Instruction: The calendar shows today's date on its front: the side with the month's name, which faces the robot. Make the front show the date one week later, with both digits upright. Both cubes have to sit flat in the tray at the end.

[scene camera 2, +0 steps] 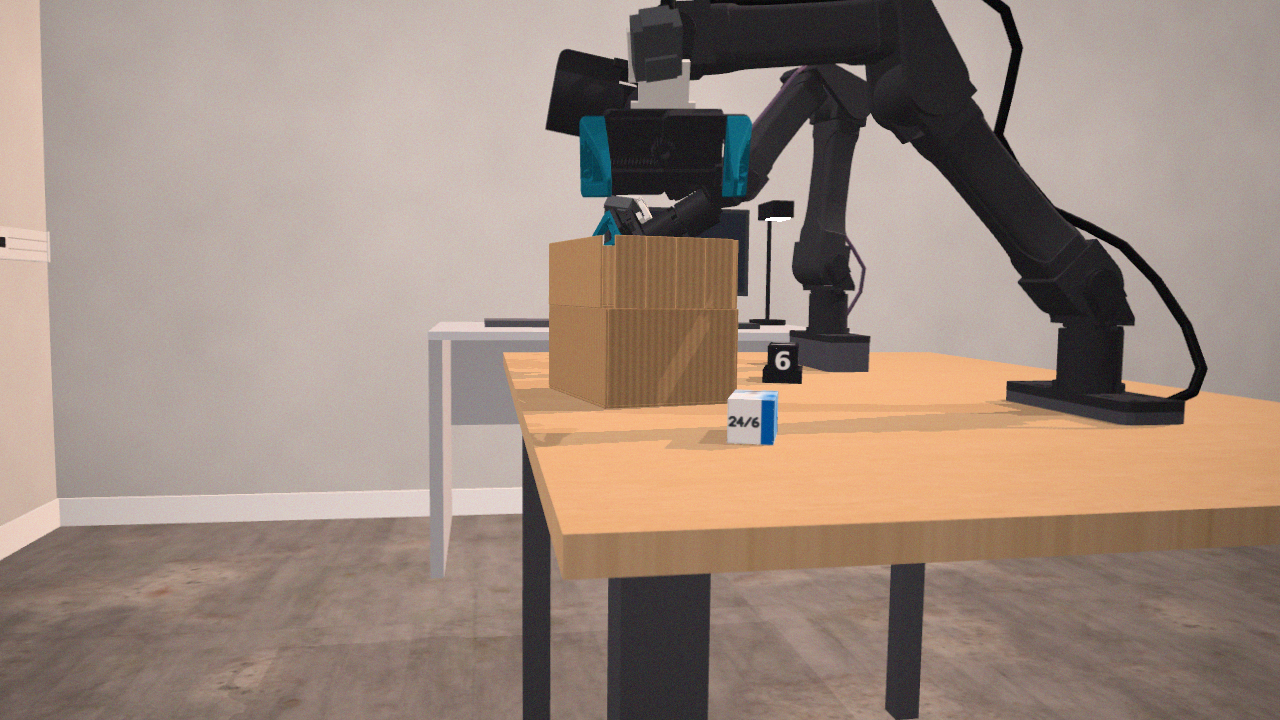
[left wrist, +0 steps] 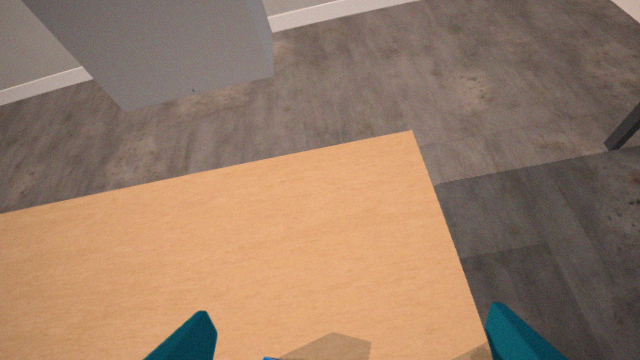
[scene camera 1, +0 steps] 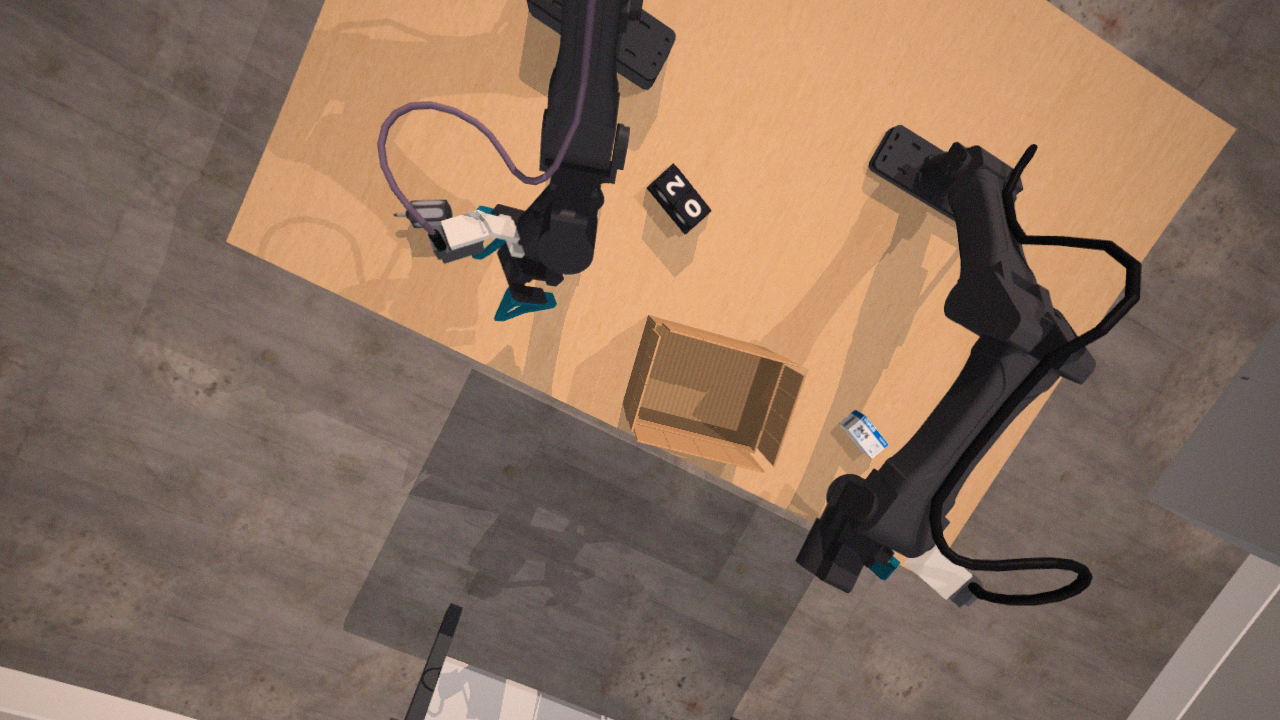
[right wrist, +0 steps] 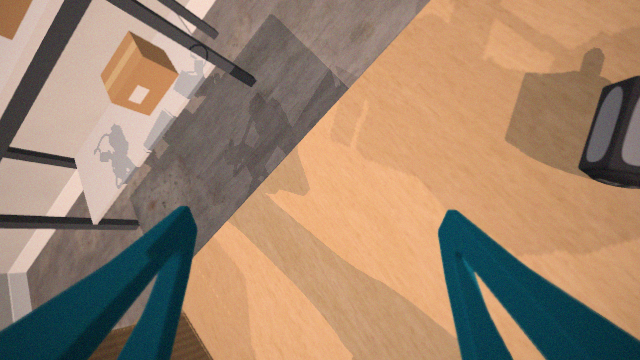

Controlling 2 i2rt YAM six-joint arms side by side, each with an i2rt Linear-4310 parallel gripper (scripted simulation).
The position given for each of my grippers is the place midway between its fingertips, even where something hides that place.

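Observation:
My left gripper (scene camera 2: 672, 187) can be seen, and you'd find my left gripper (left wrist: 343, 319) (scene camera 1: 917, 533) in those views too. My right gripper (scene camera 1: 487, 288) is visible as well. Then there's a staples box (scene camera 2: 752, 416) (scene camera 1: 859, 428), and in the right wrist view the staples box is out of frame. There's also a cardboard box (scene camera 2: 656, 327) (scene camera 1: 681, 382), and in the left wrist view the cardboard box is out of frame. I can see a black cube (scene camera 1: 692, 208) too.

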